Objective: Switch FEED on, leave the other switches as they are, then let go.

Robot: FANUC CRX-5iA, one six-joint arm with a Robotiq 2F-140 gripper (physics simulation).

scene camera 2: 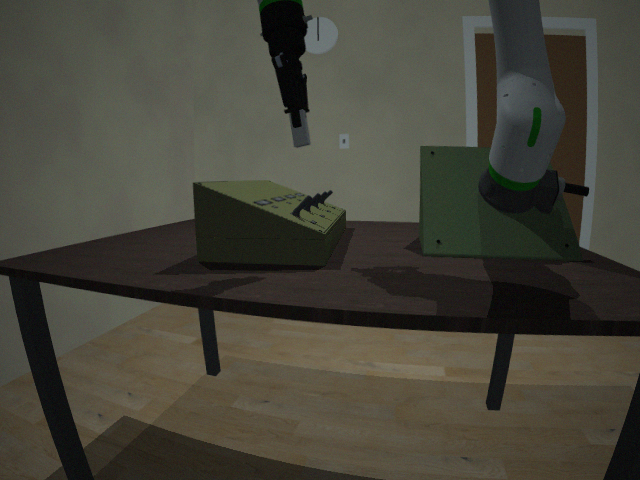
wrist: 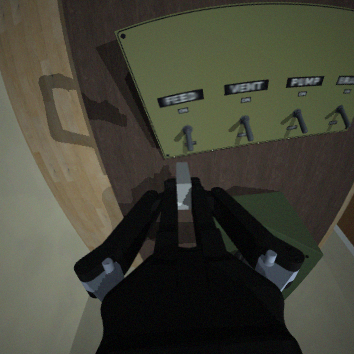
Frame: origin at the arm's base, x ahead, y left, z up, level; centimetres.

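Where they show: gripper, fingertip midpoint: [scene camera 2: 302, 145] [wrist: 181, 171]; arm's base at its link origin: [scene camera 2: 508, 189].
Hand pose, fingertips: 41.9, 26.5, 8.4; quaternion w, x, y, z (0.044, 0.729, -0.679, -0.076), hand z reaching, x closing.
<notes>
Each offset is from my fingertips to the centre of the thing, as dx, dy, dz. "spot": to the spot under its first point. Level surfaces: height alone.
The sloped yellow-green switch panel {+13.1, -16.7, -16.6} [scene camera 2: 258, 245] [wrist: 215, 55] stands on the table. In the wrist view, the FEED switch {+0.6, -1.2, -11.7} [wrist: 189, 140] is the leftmost; its lever points away from its ON label {spot: +6.3, +0.1, -12.1} [wrist: 183, 110], toward the panel's lower edge. The VENT switch {+3.5, -12.9, -11.7} [wrist: 248, 129], PUMP switch {+6.3, -24.5, -11.7} [wrist: 300, 121] and a fourth switch {+9.1, -36.2, -11.7} [wrist: 343, 116] with a cut-off name lean the same way. My gripper [scene camera 2: 300, 143] [wrist: 181, 171] is shut with nothing between its fingers. It hangs above the panel in the scene view, apart from the levers; in the wrist view its tips show just below the FEED lever.
A green wedge-shaped box [scene camera 2: 449, 206] [wrist: 267, 215] stands on the dark table {dz -22.5} [scene camera 2: 382, 240] [wrist: 85, 30], to the right in the scene view. The arm's grey lower part [scene camera 2: 522, 124] is in front of that box. A wall with a door [scene camera 2: 571, 103] is behind.
</notes>
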